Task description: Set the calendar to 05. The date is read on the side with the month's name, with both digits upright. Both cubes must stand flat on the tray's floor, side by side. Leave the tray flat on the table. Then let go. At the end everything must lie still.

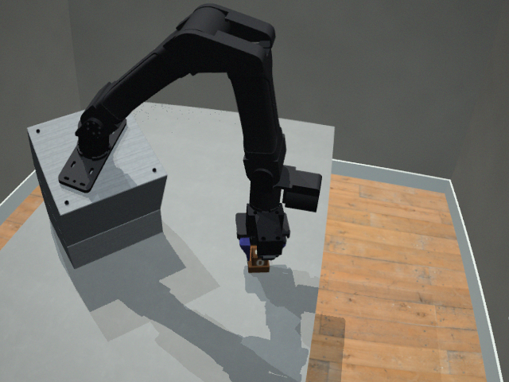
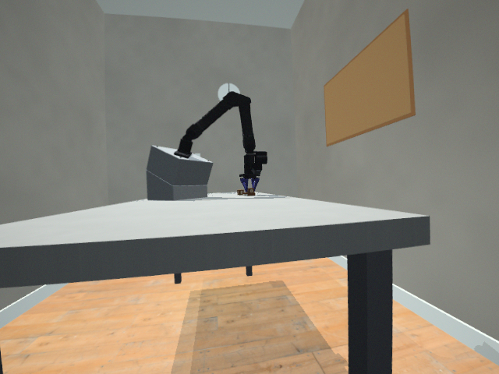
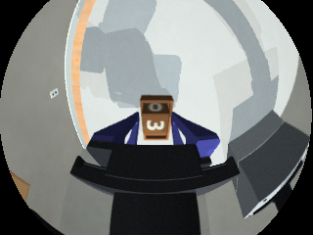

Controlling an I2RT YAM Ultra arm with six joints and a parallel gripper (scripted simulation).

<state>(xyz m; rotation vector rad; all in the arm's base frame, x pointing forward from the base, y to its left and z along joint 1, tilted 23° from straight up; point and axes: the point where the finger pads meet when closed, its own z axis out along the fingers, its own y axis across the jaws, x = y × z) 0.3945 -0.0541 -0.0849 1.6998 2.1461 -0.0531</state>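
Right now the brown wooden cube is right at my hand. From my hand the other things lie so: brown tray: 2 cm to the left, 2 cm below, 1 cm behind.
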